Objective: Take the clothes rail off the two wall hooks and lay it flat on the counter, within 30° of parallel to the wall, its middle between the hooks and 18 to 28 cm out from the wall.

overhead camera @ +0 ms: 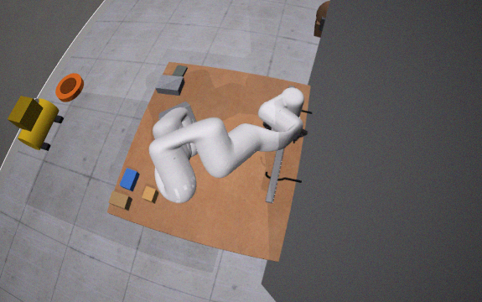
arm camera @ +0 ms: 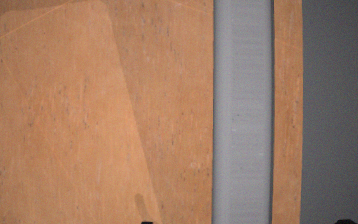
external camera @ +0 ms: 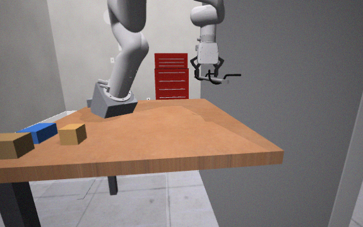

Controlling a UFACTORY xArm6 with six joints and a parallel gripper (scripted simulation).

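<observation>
My gripper is now 20 mm above the clothes rail. Round my hand: orange block (580 mm behind, 150 mm to the right, 170 mm below); grey wall (110 mm ahead, 50 mm to the right, 230 mm above); grey box (510 mm behind, 440 mm to the left, 170 mm below).
</observation>
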